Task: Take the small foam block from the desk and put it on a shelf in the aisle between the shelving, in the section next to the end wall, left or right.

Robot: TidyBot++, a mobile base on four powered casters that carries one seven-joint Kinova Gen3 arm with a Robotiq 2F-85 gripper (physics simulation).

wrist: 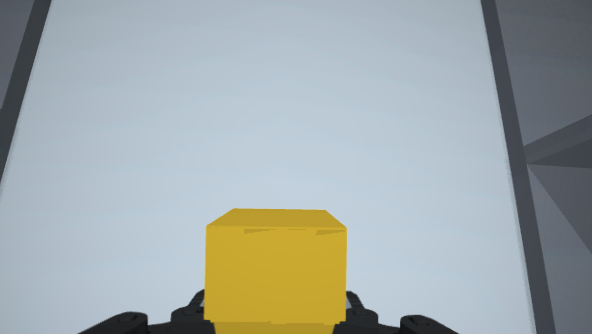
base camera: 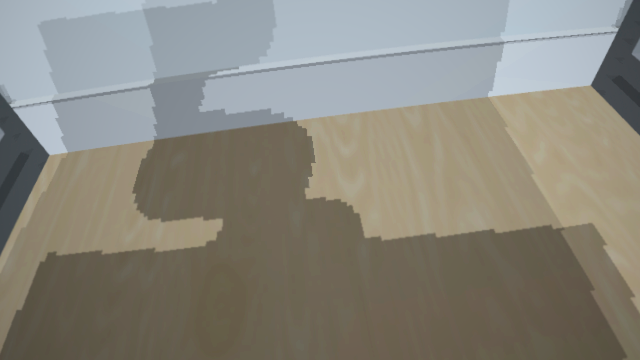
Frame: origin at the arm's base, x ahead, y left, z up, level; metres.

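Seen in the pictures: gripper, fingertip midpoint: (wrist: 277, 300).
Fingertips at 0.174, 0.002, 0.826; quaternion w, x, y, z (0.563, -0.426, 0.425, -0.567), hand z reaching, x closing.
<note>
A point is followed by its place in that frame, as x, y, z.
The small foam block (wrist: 275, 275) @(0.118, 0.003, 0.837) is a yellow block at the bottom middle of the wrist view. My gripper (wrist: 277, 300) @(0.174, 0.002, 0.826) is shut on it, with a black finger at each side of the block. The block is held in front of a pale end wall (wrist: 280, 110) @(0.549, 0.009, 1.107) (base camera: 375, 25) @(0.556, -0.068, -0.275). Dark shelving edges stand at the left (wrist: 20, 85) @(0.484, 0.407, 1.103) and right (wrist: 515, 150) @(0.555, -0.406, 1.050) of the wrist view, with part of a shelf bay showing beyond the right edge. The gripper and block do not show in the base camera view.
In the base camera view, dark shelving ends stand at the far left (base camera: 17, 165) @(0.441, 0.402, -0.359) and the right (base camera: 620, 75) @(0.535, -0.407, -0.353), on either side of the wood floor (base camera: 425, 165) @(0.430, -0.119, -0.397). The floor meets the end wall ahead. Shadows of the robot lie on the floor and the wall.
</note>
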